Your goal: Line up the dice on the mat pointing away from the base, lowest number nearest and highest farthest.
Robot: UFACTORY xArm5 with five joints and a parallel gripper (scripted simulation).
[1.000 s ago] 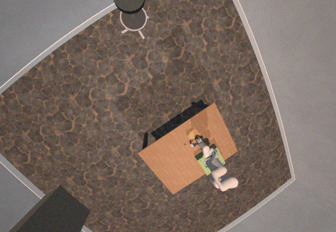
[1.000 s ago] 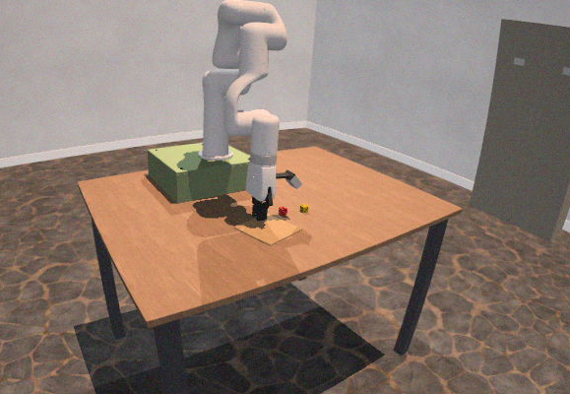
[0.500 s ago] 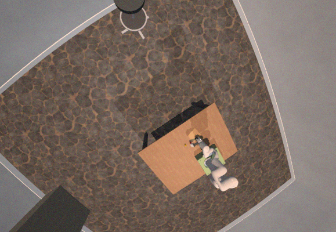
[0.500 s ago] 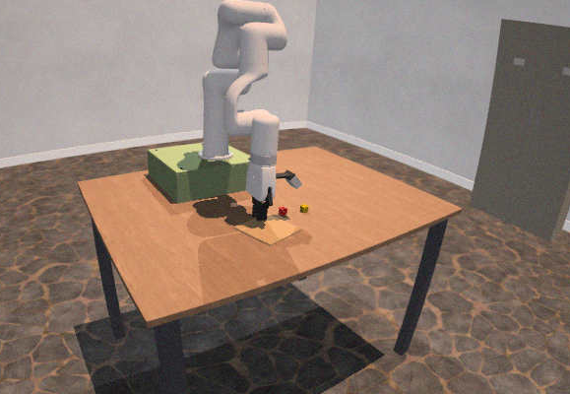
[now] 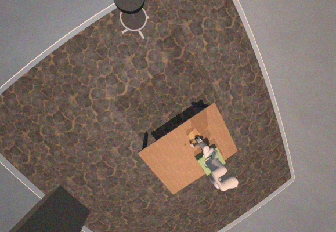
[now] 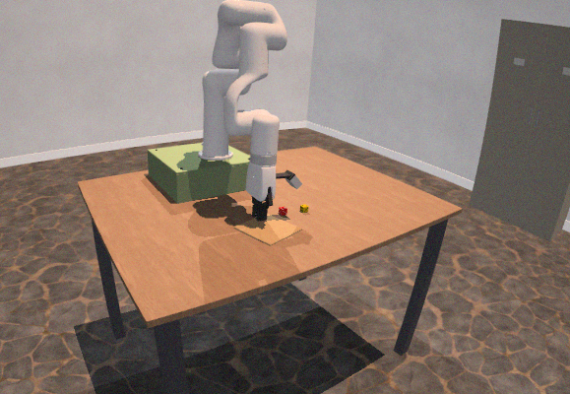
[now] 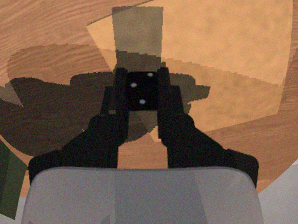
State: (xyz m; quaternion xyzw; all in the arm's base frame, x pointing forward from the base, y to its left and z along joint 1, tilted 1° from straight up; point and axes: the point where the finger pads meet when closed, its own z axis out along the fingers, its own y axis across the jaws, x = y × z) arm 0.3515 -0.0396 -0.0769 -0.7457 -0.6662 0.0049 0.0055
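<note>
My gripper is now 1 cm above the black die. Round my hand: red die: 9 cm to the left, 2 cm below, 1 cm behind; yellow die: 17 cm to the left, 2 cm below, 1 cm ahead; tan mat: 5 cm ahead, 3 cm below, 1 cm to the right.
</note>
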